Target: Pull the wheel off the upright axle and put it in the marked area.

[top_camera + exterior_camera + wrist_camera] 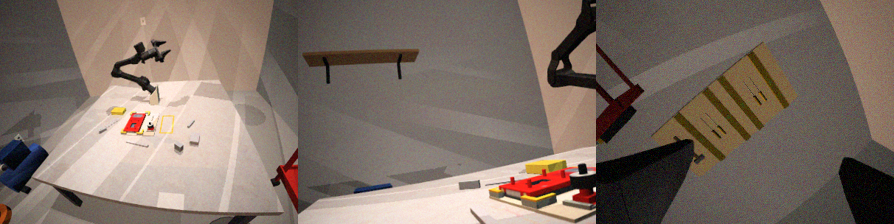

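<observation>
Right now my gripper tip is 43 cm above the wheel, 35 cm short of it and 13 cm to the left of it. Also, from my gripper tip: yellow block 45 cm to the right, 45 cm below, 14 cm ahead; then black axle 43 cm below, 35 cm ahead, 13 cm to the right.
</observation>
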